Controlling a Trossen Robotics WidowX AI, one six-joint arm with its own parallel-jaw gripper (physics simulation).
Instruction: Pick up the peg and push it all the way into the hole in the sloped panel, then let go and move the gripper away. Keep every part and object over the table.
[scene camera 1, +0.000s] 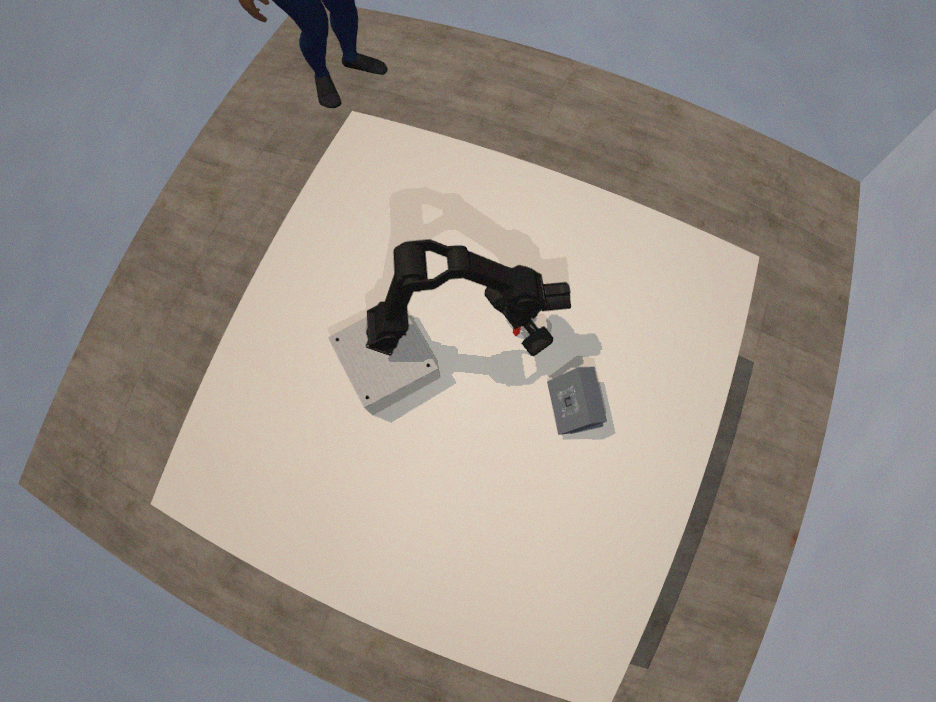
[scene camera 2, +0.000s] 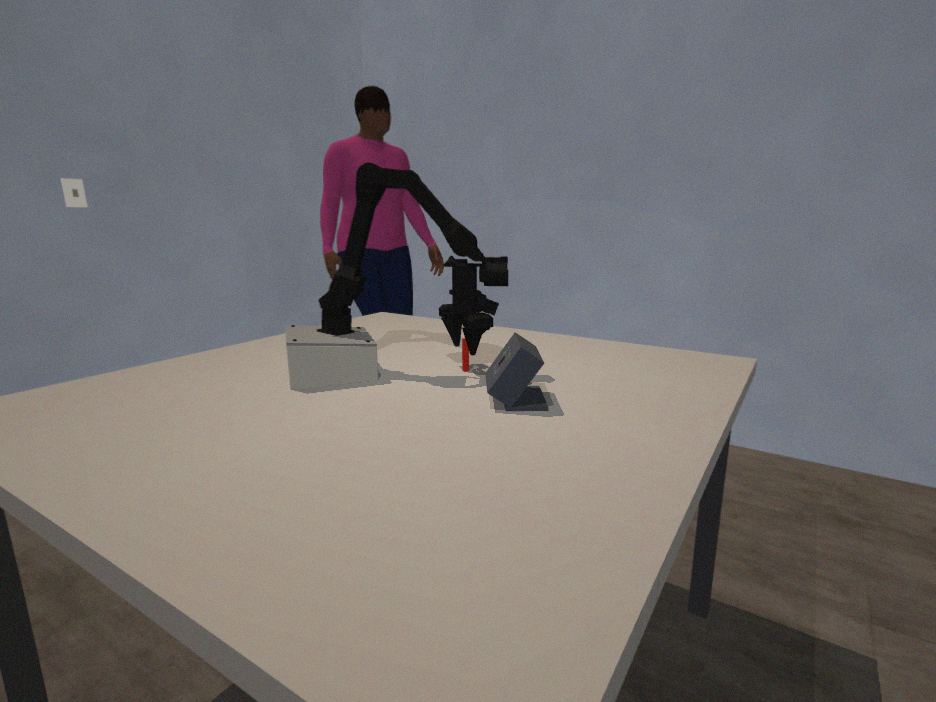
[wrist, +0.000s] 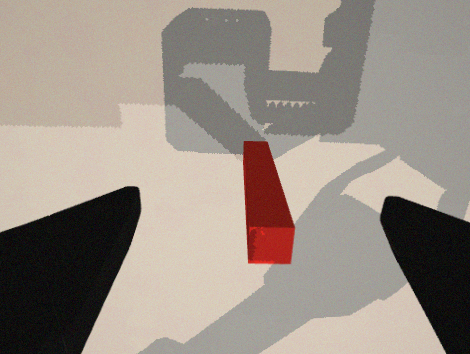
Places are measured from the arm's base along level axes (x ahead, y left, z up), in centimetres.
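Where they show: gripper, fingertip midpoint: (scene camera 1: 516, 327) (scene camera 2: 464, 350) (wrist: 262, 203); arm's base, origin of the base link: (scene camera 1: 383, 339) (scene camera 2: 335, 331).
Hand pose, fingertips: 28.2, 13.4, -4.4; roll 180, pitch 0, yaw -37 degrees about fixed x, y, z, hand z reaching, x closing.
Observation:
Each offset is from my fingertips to the top centre of the thing, as dx, dy, dz. "spot": to the spot under its first point. Level surfaces: height alone.
The red peg @[+0.1, +0.2, +2.9] (scene camera 1: 516, 330) (scene camera 2: 465, 356) (wrist: 270, 245) stands upright on the table. My gripper (scene camera 1: 518, 324) (scene camera 2: 464, 349) (wrist: 262, 203) is open and points down, with its fingertips around the level of the peg's upper end. In the wrist view the peg shows between the two spread fingers, touching neither, a little nearer the middle than either finger. In scene camera 1 the gripper hides part of the peg. The grey sloped panel @[+18.9, -13.0, +7.7] (scene camera 1: 585, 389) (scene camera 2: 520, 371) stands beside the peg, with its square hole @[spot: +16.6, -13.9, +1.9] (scene camera 1: 568, 401) (scene camera 2: 502, 360) in the tilted face.
The arm's light grey base box (scene camera 1: 378, 370) (scene camera 2: 332, 366) stands on the table @[dz -5.1] (scene camera 1: 423, 528) (scene camera 2: 378, 483), left of the peg. The arm arches over from it. A person (scene camera 1: 313, 37) (scene camera 2: 378, 196) stands beyond the table's far edge.

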